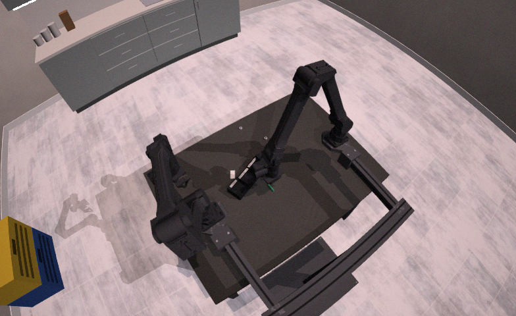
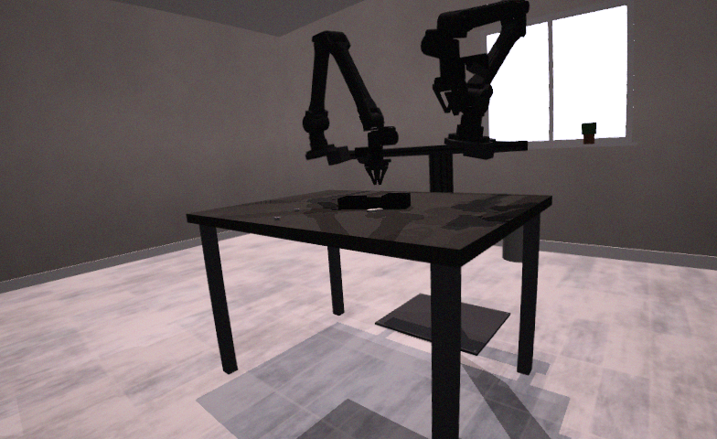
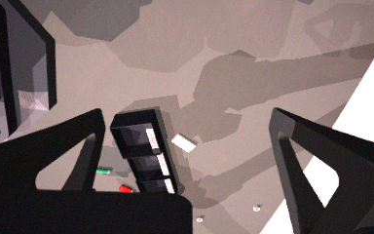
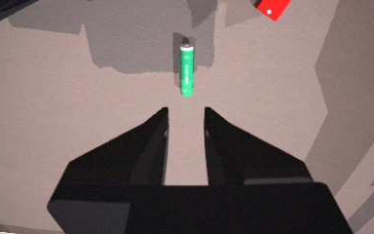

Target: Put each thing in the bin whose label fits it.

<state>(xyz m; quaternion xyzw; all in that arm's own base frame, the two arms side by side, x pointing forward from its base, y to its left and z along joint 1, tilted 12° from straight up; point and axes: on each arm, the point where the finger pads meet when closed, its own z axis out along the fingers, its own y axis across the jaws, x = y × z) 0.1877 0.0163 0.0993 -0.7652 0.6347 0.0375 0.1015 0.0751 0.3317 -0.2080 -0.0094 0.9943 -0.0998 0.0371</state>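
The green battery is 70 mm below my right hand. Round my right hand: black labelled bin: 120 mm ahead, 70 mm to the left, 60 mm below; then red usb stick: 70 mm to the right, 70 mm below, 70 mm ahead; then white card: 190 mm ahead, 130 mm to the left, 80 mm below.
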